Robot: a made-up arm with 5 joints. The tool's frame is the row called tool. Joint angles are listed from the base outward. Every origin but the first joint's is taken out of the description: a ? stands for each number. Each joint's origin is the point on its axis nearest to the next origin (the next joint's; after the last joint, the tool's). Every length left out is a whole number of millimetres.
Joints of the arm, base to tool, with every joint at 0 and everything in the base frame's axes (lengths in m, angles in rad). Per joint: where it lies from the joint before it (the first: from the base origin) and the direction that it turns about. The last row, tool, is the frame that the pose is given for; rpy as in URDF.
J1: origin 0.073 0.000 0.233 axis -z
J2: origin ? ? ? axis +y
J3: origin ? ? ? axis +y
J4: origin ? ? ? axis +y
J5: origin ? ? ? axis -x
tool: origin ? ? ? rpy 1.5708 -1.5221 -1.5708
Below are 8 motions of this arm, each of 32 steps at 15 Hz.
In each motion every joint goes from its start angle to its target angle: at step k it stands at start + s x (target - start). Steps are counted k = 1, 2, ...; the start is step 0. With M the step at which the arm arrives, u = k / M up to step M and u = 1 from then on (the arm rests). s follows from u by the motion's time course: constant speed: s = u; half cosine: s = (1 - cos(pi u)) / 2; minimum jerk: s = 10 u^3 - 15 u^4 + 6 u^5.
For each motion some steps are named. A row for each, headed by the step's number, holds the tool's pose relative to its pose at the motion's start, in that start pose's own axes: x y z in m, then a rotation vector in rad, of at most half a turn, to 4 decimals.
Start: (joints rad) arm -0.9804 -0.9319 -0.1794 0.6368 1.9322
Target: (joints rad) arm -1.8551 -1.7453 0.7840 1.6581 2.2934
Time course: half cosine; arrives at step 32
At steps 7, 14, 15, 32:
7: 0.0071 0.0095 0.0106 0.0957 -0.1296 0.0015
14: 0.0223 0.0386 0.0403 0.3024 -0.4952 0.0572
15: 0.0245 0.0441 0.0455 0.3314 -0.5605 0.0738
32: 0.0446 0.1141 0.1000 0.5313 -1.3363 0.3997

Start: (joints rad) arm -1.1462 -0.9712 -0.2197 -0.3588 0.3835
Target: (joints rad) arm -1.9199 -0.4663 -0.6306 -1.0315 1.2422
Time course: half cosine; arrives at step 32
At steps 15, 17, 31, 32:
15: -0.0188 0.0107 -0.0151 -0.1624 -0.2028 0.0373
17: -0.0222 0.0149 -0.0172 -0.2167 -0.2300 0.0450
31: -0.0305 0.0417 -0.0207 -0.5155 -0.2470 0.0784
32: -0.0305 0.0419 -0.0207 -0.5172 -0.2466 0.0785

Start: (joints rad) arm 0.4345 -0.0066 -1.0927 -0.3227 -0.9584
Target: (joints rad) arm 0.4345 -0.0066 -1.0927 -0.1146 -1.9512
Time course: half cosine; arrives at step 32
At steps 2, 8, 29, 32:
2: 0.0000 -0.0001 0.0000 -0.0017 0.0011 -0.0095
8: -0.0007 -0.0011 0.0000 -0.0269 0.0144 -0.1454
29: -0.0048 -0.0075 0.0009 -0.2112 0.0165 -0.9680
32: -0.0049 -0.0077 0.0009 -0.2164 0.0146 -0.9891

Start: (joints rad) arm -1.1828 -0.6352 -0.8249 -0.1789 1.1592
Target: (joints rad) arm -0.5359 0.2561 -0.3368 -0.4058 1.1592
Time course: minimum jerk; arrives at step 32
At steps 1, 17, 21, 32:
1: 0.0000 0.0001 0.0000 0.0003 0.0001 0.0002
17: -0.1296 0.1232 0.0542 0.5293 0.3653 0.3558
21: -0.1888 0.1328 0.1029 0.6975 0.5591 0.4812
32: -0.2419 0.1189 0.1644 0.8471 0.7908 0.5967

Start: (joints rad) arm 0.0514 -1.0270 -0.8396 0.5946 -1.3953
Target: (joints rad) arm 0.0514 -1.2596 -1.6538 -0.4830 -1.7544
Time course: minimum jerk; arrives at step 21
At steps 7, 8, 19, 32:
7: 0.0056 0.0436 0.0304 0.4442 -0.0397 -0.0741
8: 0.0073 0.0573 0.0445 0.6041 -0.0458 -0.0992
19: 0.0132 0.1035 0.2193 2.1130 0.1087 -0.2130
32: 0.0131 0.1031 0.2212 2.1288 0.1124 -0.2122

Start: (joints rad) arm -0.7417 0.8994 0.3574 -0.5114 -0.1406
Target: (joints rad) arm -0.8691 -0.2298 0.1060 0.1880 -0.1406
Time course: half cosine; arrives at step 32
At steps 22, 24, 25, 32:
22: 0.1486 0.0535 0.1314 0.1869 -0.5032 0.0463
24: 0.1555 0.0562 0.1515 0.2066 -0.5518 0.0484
25: 0.1580 0.0572 0.1604 0.2152 -0.5730 0.0492
32: 0.1639 0.0593 0.1920 0.2453 -0.6456 0.0512

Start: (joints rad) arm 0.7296 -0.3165 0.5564 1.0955 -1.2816
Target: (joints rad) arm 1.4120 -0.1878 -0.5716 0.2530 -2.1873
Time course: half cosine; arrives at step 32
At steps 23, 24, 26, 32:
23: 0.1053 0.0036 0.1539 1.5797 -0.3315 -0.9160
24: 0.1068 -0.0003 0.1618 1.6573 -0.3371 -0.9247
26: 0.1083 -0.0075 0.1750 1.7902 -0.3443 -0.9297
32: 0.1082 -0.0180 0.1924 1.9696 -0.3487 -0.9149

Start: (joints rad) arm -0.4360 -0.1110 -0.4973 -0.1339 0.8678
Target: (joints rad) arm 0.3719 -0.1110 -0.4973 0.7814 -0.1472
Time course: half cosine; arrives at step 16
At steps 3, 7, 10, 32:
3: -0.0116 -0.0071 0.0009 0.0170 0.0914 -0.0414
7: -0.0517 -0.0389 0.0127 -0.0160 0.4587 -0.2282
10: -0.0801 -0.0721 0.0347 -0.1844 0.7876 -0.4290
32: -0.0984 -0.1083 0.0682 -0.5078 1.0878 -0.6592

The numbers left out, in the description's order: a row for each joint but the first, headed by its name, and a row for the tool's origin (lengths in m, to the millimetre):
J2: 0.035 -0.008 0.000
J3: 0.033 0.000 0.133
J4: 0.136 0.000 0.005
J5: 0.044 0.000 0.000
tool: 0.000 0.000 0.000

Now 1 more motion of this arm.
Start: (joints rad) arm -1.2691 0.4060 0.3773 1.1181 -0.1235
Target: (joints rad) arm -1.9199 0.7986 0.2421 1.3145 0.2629
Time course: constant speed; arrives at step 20
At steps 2, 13, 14, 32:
2: -0.0006 0.0133 -0.0049 -0.0292 0.0414 0.0997
13: -0.0199 0.0806 -0.0378 -0.2109 0.2841 0.6255
14: -0.0229 0.0859 -0.0412 -0.2292 0.3077 0.6709
32: -0.0442 0.1141 -0.0631 -0.3463 0.4557 0.9329

